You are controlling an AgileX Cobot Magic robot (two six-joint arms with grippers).
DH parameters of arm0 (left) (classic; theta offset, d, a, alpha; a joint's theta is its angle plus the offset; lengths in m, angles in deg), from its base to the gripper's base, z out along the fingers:
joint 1: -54.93 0.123 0 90
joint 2: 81.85 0 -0.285 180
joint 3: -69.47 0 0.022 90
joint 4: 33.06 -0.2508 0 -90
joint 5: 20.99 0 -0.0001 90
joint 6: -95.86 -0.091 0 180
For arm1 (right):
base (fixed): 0 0 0 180
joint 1: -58.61 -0.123 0 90
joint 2: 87.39 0 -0.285 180
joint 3: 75.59 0 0.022 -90
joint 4: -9.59 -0.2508 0 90
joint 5: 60.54 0 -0.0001 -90
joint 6: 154.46 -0.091 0 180
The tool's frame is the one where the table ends.
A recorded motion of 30 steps. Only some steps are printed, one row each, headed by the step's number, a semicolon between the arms.
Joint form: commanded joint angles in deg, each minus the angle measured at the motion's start. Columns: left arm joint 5, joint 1, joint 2, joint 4, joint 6, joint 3; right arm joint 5, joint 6, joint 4, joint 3, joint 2, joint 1.
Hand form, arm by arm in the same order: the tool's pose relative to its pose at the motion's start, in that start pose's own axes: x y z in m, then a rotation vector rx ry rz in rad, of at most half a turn. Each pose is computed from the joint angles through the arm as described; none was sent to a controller.
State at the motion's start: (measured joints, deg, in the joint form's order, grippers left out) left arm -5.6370 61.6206 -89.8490 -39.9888 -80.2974 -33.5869; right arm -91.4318 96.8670 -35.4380 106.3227 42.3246 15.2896
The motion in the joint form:
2: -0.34 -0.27 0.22 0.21 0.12 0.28; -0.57 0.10 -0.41 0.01 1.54 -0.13
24: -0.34 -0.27 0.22 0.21 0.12 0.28; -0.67 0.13 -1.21 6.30 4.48 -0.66
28: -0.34 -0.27 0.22 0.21 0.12 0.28; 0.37 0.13 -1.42 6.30 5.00 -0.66
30: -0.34 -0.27 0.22 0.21 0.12 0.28; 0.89 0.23 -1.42 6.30 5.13 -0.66
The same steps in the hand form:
2: 0.0009 -0.0005 0.0001 0.0060 -0.0051 -0.0048; 0.0062 0.0015 0.0098 -0.0246 0.0211 0.0123
24: 0.0009 -0.0005 0.0001 0.0060 -0.0051 -0.0048; -0.0141 -0.0082 0.0177 -0.0066 -0.0319 -0.0052
28: 0.0009 -0.0005 0.0001 0.0060 -0.0051 -0.0048; -0.0124 -0.0098 0.0211 0.0058 -0.0321 0.0015
30: 0.0009 -0.0005 0.0001 0.0060 -0.0051 -0.0048; -0.0121 -0.0106 0.0219 0.0134 -0.0331 0.0007

